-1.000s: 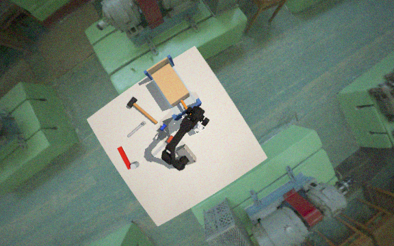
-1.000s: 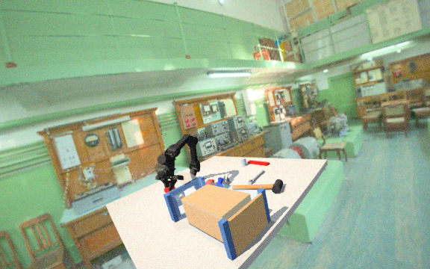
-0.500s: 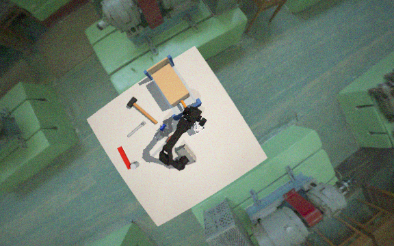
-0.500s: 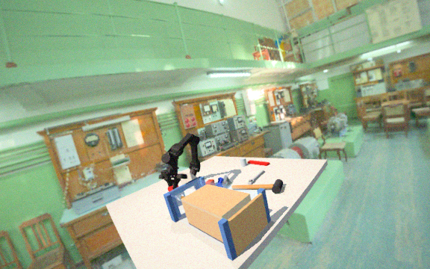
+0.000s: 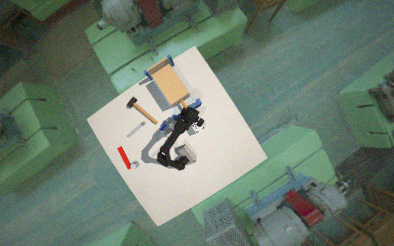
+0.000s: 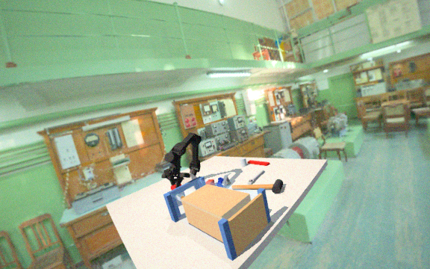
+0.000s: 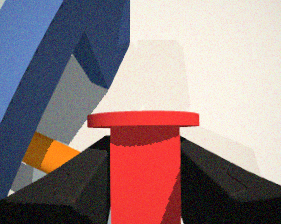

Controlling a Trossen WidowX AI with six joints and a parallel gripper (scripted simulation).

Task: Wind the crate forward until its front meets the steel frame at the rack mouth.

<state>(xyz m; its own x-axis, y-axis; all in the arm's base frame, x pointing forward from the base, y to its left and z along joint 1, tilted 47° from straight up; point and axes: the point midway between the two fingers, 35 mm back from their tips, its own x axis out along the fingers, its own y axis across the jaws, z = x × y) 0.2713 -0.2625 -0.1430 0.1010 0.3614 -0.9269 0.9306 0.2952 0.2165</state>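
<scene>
The blue steel frame lies 60 mm ahead of my gripper tip, 30 mm to the left of it and 30 mm below it. Also, from my gripper tip: red knob (20 mm to the left, 10 mm behind); then winch (120 mm behind, 100 mm below, 30 mm to the left); then clear-panelled cubby (300 mm ahead, 20 mm to the left, 20 mm below).
</scene>
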